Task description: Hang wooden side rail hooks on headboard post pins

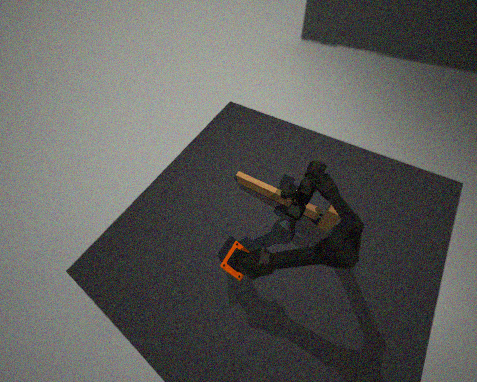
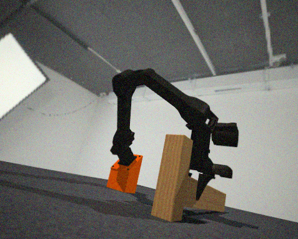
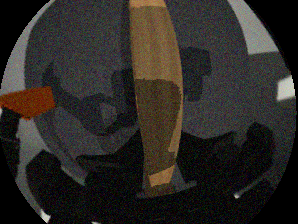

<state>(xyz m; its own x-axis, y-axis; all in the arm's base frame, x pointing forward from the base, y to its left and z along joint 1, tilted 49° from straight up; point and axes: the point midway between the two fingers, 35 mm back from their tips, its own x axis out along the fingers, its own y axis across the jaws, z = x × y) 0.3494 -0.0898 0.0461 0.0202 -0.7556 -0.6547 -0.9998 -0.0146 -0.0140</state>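
My gripper tip is 12 cm to the left of the headboard post and 4 cm below it.
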